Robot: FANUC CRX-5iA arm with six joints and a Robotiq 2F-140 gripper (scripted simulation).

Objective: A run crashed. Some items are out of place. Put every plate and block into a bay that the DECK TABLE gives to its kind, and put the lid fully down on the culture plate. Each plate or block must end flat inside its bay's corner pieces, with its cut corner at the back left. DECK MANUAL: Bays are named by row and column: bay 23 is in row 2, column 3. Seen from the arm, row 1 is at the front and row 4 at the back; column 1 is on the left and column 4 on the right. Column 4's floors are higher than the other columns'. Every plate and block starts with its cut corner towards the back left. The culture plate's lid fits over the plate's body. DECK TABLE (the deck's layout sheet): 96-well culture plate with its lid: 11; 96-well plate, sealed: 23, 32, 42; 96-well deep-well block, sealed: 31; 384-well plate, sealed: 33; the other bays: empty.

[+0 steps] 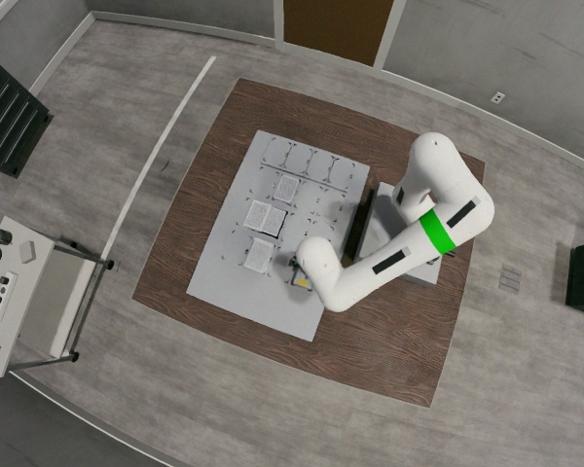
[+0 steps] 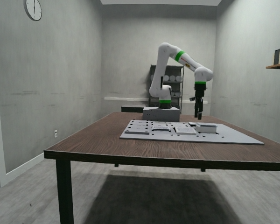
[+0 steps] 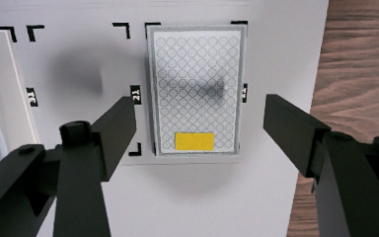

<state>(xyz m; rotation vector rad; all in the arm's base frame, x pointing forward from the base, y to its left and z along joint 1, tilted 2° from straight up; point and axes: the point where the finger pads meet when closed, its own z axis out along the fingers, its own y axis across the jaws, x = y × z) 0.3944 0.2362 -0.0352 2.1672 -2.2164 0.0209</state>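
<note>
Now: hand 210 mm short of the deep-well block and 60 mm above it.
</note>
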